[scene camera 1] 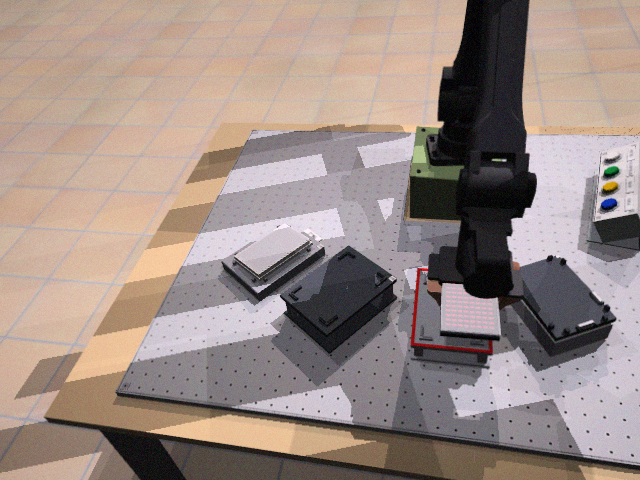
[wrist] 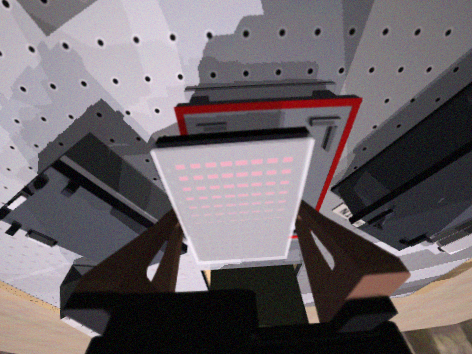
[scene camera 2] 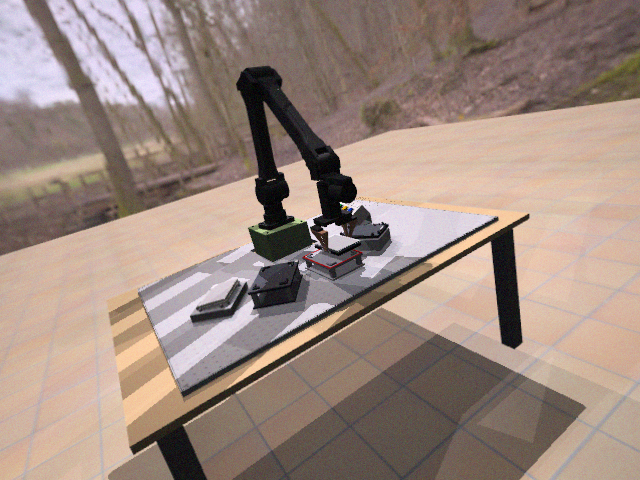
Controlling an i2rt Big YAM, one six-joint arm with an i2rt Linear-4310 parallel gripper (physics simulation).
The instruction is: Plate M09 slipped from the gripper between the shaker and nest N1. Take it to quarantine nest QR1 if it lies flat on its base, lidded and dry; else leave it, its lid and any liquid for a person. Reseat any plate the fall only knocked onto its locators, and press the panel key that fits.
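Frame: origin at the arm's base, x up, y right, z ahead, level; centimetres.
Seen in the pictures: gripper, between the fingertips: (scene camera 1: pixel 468 305) (wrist: pixel 237 205) (scene camera 2: pixel 337 245); arm's base, origin of its link: (scene camera 1: pixel 458 152) (scene camera 2: pixel 276 224).
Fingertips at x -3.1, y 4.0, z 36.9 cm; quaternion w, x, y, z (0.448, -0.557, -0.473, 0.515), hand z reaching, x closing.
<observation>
Offsets run from my fingertips to a thing's top centre. "spot": to the spot under its first point.
My gripper (scene camera 1: pixel 471 299) (scene camera 2: pixel 336 242) (wrist: pixel 237 205) is shut on plate M09 @(dx +1.5, dy +0.0, dz -0.2 cm) (scene camera 1: pixel 470 313) (scene camera 2: pixel 341 244) (wrist: pixel 237 200), a pale lidded plate with pink wells and a dark base edge, held about level. It hangs a little above the red-bordered quarantine nest QR1 @(spot: dx -2.2, dy +8.2, dz -0.2 cm) (scene camera 1: pixel 415 315) (wrist: pixel 341 150), offset to the right in scene camera 1. The black nest N1 @(dx -0.4, dy +20.6, dz -6.1 cm) (scene camera 1: pixel 341 289) (scene camera 2: pixel 273 276) bears no plate. A light grey plate @(dx -1.6, dy +33.3, dz -17.7 cm) (scene camera 1: pixel 273 250) (scene camera 2: pixel 222 294) lies on a low nest beyond it; its exact seating is unclear. The dark shaker @(spot: dx -0.8, dy -15.0, dz -1.9 cm) (scene camera 1: pixel 563 294) (scene camera 2: pixel 369 230) (wrist: pixel 90 220) bears no plate. No liquid is discernible.
The key panel @(dx +2.1, dy -33.1, dz -27.4 cm) (scene camera 1: pixel 615 180), with white, green, yellow and blue keys, stands at the right in scene camera 1. The green arm base (scene camera 1: pixel 431 193) (scene camera 2: pixel 279 242) is behind QR1. N1 and the shaker stand close on either side of QR1.
</observation>
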